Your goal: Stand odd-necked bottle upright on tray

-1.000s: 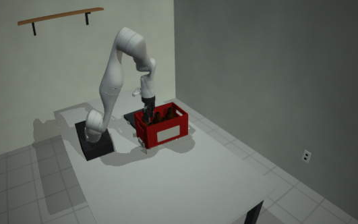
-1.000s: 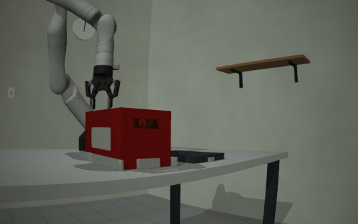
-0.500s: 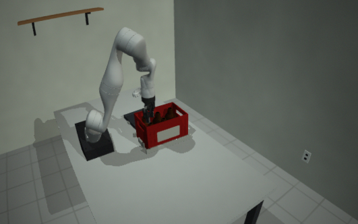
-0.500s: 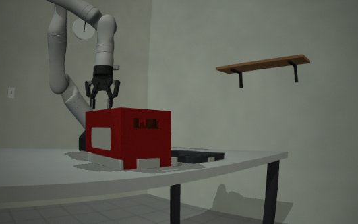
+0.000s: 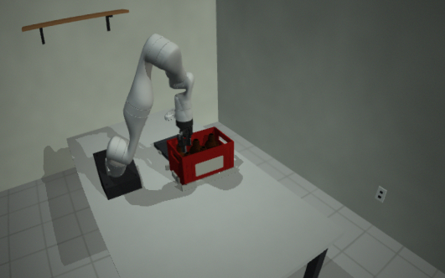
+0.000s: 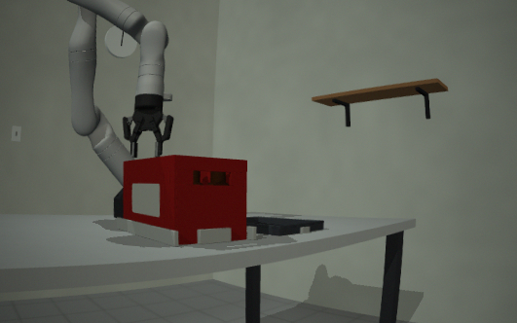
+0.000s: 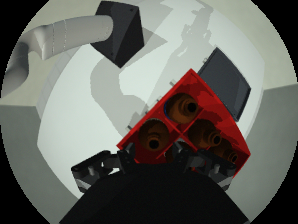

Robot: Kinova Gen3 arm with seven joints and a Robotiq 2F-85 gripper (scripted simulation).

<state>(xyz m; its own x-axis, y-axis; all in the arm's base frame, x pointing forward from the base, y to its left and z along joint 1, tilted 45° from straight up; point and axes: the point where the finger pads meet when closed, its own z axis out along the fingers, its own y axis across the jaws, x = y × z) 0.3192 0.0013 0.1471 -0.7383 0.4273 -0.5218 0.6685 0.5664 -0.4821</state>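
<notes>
My hand is 9 cm short of the red crate, 5 cm to the right of it and 12 cm above it. Round my hand: dark tray 8 cm ahead, 33 cm to the left, 19 cm below.
</notes>
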